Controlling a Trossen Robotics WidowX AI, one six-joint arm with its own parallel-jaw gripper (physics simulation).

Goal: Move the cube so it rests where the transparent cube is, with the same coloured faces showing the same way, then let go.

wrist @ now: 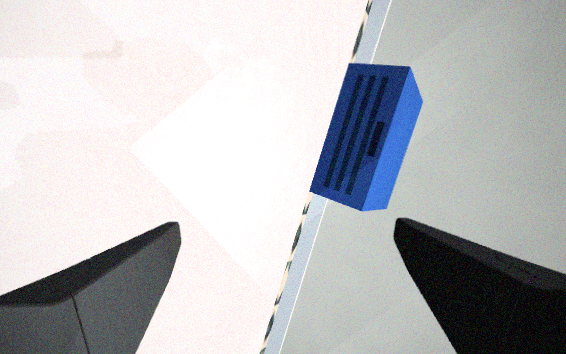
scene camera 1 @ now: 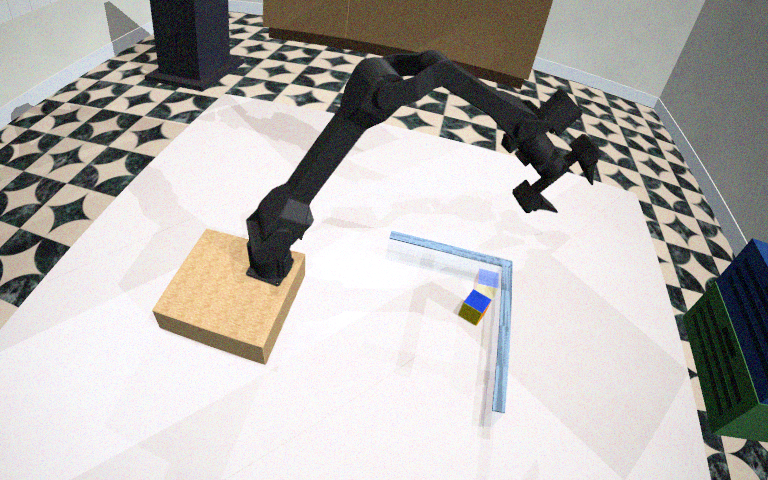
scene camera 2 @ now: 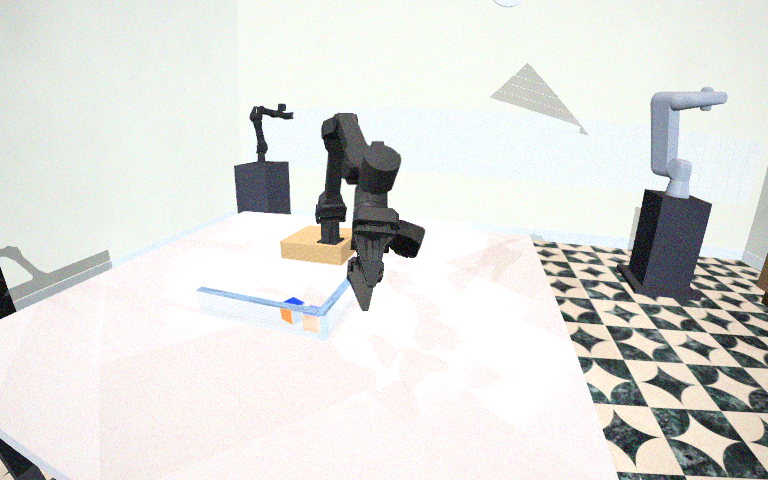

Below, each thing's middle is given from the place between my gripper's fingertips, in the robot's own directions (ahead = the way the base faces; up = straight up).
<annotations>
Now: the L-shaped rail [scene camera 1: 418, 252] 200 mm behind my hand, 290 mm to the right of it and 130 mm below it.
</annotations>
